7 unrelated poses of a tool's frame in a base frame.
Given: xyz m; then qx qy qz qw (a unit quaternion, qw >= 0).
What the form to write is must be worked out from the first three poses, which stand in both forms.
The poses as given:
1: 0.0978, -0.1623, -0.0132, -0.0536, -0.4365, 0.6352, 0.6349
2: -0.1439, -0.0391, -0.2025, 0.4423, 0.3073, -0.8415, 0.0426
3: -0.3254, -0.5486, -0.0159, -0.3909, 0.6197, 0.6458, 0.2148
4: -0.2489, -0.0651, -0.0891, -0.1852, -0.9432, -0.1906, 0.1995
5: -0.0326, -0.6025, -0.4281, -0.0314, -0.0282, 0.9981, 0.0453
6: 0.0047, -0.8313, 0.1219, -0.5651, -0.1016, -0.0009, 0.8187
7: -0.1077, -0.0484, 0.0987, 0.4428, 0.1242, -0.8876, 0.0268
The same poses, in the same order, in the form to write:
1: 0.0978, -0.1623, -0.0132, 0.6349, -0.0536, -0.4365, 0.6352
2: -0.1439, -0.0391, -0.2025, 0.0426, 0.4423, 0.3073, -0.8415
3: -0.3254, -0.5486, -0.0159, 0.2148, -0.3909, 0.6197, 0.6458
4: -0.2489, -0.0651, -0.0891, 0.1995, -0.1852, -0.9432, -0.1906
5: -0.0326, -0.6025, -0.4281, 0.0453, -0.0314, -0.0282, 0.9981
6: 0.0047, -0.8313, 0.1219, 0.8187, -0.5651, -0.1016, -0.0009
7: -0.1077, -0.0484, 0.0987, 0.0268, 0.4428, 0.1242, -0.8876
